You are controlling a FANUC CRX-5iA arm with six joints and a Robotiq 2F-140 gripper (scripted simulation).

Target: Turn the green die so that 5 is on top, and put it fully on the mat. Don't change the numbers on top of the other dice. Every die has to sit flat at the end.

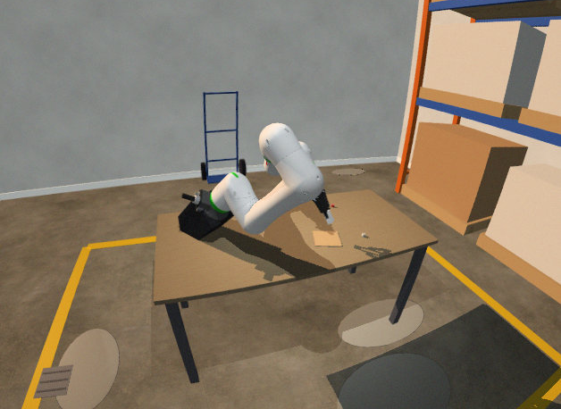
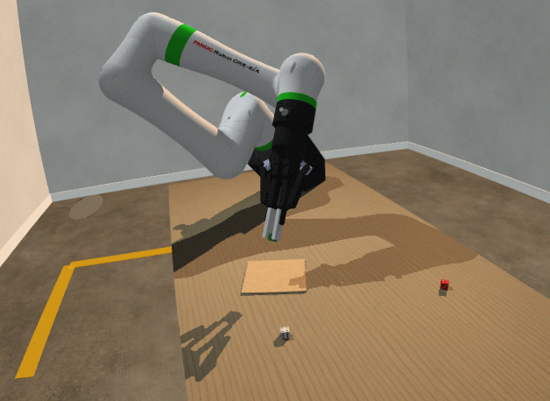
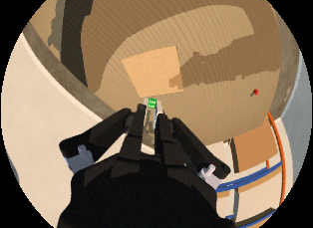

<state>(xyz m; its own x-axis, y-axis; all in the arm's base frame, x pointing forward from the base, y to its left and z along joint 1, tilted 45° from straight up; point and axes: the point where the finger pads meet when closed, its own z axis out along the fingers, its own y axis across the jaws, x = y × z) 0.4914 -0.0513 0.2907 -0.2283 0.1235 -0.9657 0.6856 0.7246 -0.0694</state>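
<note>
Now: the green die 30 mm below my hand, 10 mm to the right of it and 10 mm ahead of it. From my hand the other things lie so: white die: 210 mm ahead, 120 mm below, 70 mm to the right; then red die: 290 mm to the left, 240 mm ahead, 120 mm below; then tan mat: 130 mm below, 10 mm to the right.
</note>
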